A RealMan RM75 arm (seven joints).
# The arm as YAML. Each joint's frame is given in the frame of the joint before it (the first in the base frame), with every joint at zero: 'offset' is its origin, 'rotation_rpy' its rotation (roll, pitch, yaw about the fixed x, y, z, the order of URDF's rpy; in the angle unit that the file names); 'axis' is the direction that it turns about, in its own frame. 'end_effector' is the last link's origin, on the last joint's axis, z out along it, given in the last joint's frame.
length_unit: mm
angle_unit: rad
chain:
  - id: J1
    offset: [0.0, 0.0, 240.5]
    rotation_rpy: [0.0, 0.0, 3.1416]
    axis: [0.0, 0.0, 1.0]
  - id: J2
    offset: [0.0, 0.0, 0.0]
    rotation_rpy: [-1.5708, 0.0, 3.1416]
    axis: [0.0, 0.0, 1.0]
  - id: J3
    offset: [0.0, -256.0, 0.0]
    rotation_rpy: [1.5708, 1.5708, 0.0]
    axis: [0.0, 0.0, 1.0]
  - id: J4
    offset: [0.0, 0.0, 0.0]
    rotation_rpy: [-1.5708, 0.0, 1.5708]
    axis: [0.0, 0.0, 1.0]
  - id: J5
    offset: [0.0, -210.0, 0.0]
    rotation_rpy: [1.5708, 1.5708, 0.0]
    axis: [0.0, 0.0, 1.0]
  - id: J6
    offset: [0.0, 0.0, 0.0]
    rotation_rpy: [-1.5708, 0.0, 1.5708]
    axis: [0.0, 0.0, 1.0]
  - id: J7
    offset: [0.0, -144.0, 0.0]
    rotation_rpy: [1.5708, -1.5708, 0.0]
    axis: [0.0, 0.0, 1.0]
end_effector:
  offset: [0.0, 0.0, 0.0]
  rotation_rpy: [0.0, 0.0, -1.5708]
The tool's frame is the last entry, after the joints.
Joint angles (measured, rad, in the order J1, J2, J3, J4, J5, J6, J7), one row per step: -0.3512, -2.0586, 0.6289, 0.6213, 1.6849, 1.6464, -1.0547; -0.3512, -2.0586, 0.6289, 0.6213, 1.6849, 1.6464, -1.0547; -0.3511, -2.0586, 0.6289, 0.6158, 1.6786, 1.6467, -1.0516; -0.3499, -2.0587, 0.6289, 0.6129, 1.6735, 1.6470, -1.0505; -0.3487, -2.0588, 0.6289, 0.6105, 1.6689, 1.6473, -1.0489; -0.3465, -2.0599, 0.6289, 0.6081, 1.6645, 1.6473, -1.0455; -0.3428, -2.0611, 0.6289, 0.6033, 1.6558, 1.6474, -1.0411; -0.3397, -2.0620, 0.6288, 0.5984, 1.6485, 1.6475, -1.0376; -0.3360, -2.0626, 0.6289, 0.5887, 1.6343, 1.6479, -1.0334; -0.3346, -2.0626, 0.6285, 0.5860, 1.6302, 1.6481, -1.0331; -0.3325, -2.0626, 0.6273, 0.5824, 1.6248, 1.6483, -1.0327; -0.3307, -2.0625, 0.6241, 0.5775, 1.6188, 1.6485, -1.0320; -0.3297, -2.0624, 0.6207, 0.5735, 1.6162, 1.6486, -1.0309; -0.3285, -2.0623, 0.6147, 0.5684, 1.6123, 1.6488, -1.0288; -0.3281, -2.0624, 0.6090, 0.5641, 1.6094, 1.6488, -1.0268; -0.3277, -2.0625, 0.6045, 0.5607, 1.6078, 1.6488, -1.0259; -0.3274, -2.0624, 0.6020, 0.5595, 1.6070, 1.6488, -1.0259; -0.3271, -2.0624, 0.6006, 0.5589, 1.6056, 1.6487, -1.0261; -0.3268, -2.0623, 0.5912, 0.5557, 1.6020, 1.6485, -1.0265
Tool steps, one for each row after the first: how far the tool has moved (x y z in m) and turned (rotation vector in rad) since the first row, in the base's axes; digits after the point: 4 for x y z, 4 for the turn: 0.0000, 0.0000, 0.0000, 0.0000, 0.0000, 0.0000; 0.0001, -0.0001, -0.0002, 0.0034, -0.0061, 0.0006; -0.0001, -0.0004, -0.0002, 0.0063, -0.0109, 0.0023; -0.0003, -0.0007, -0.0001, 0.0092, -0.0147, 0.0034; -0.0006, -0.0014, -0.0004, 0.0129, -0.0182, 0.0047; -0.0013, -0.0024, -0.0007, 0.0191, -0.0255, 0.0080; -0.0019, -0.0033, -0.0010, 0.0239, -0.0323, 0.0115; -0.0026, -0.0044, -0.0012, 0.0318, -0.0458, 0.0173; -0.0030, -0.0048, -0.0011, 0.0340, -0.0502, 0.0200; -0.0036, -0.0054, -0.0009, 0.0376, -0.0561, 0.0241; -0.0043, -0.0059, -0.0005, 0.0428, -0.0636, 0.0294; -0.0050, -0.0063, -0.0003, 0.0463, -0.0681, 0.0334; -0.0059, -0.0067, 0.0003, 0.0530, -0.0743, 0.0387; -0.0066, -0.0069, 0.0007, 0.0590, -0.0795, 0.0428; -0.0071, -0.0071, 0.0010, 0.0628, -0.0835, 0.0466; -0.0075, -0.0071, 0.0013, 0.0650, -0.0854, 0.0486; -0.0076, -0.0071, 0.0016, 0.0670, -0.0872, 0.0501; -0.0085, -0.0070, 0.0030, 0.0760, -0.0943, 0.0567
